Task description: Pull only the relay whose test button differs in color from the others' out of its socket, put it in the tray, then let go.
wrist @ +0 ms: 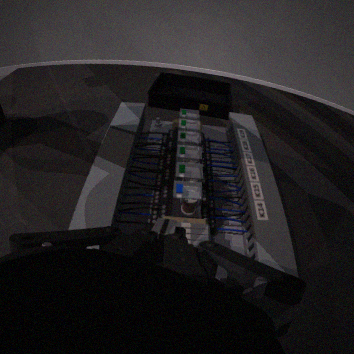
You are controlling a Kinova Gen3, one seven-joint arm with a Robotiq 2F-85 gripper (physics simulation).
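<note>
A relay with a blue test button sits in the socket row, at the near end of the line of clear-cased relays. Several relays with green test buttons, such as the adjacent relay, stand in line behind it. A dark open-topped box with a yellow warning label, which looks like the tray, stands beyond the far end of the row. My gripper is shut and empty. Its tips show in front of the blue-button relay, at the near end of the row, apart from it in the view.
Grey wire ducts flank the row, a left duct and a right duct with labels such as the K14 label. Blue and black wires run from the sockets to both ducts. A curved table edge crosses behind the box.
</note>
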